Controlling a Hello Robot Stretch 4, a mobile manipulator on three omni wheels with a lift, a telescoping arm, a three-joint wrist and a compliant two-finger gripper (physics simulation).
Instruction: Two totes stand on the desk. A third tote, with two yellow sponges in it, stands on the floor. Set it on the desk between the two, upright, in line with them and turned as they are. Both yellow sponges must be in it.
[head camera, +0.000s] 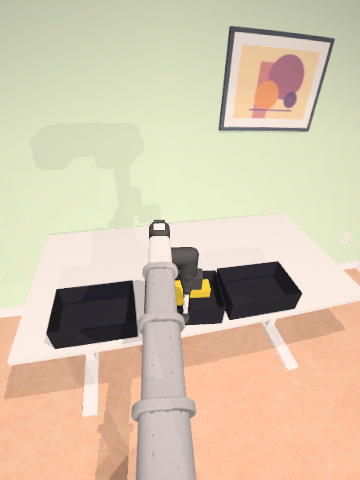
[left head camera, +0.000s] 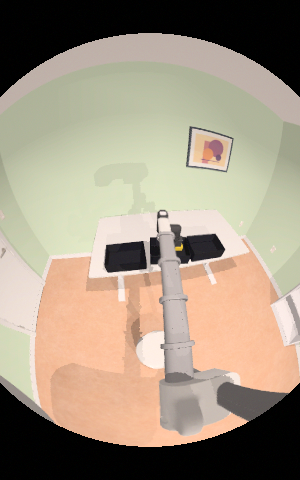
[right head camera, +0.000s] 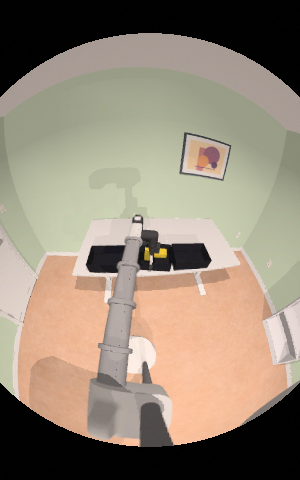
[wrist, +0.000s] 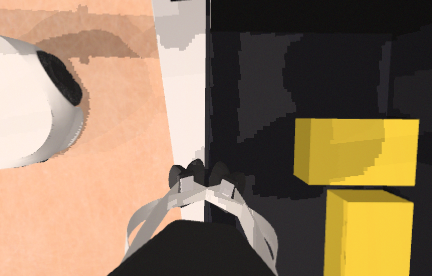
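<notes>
The third tote (head camera: 207, 315) (left head camera: 155, 257) (wrist: 320, 15) is black and stands upright on the desk (head camera: 250, 230) (wrist: 187, 100), between the left tote (head camera: 95, 327) (right head camera: 102, 265) and the right tote (head camera: 265, 305) (right head camera: 192, 262). Its right side is very close to the right tote; the arm hides its left part in the head view. One yellow sponge (head camera: 200, 289) (right head camera: 160, 253) (wrist: 357, 152) and a second yellow sponge (right head camera: 147, 254) (wrist: 375, 235) lie inside it. My gripper (head camera: 186, 317) (wrist: 207, 175) is shut on its front wall, one finger inside, one outside.
My telescoping arm (head camera: 162, 360) (left head camera: 175, 310) reaches over the desk's front edge and covers part of the head views. A white rounded body (left head camera: 150, 350) (wrist: 25, 100) is below, in front of the desk. A framed picture (head camera: 280, 80) hangs on the wall behind.
</notes>
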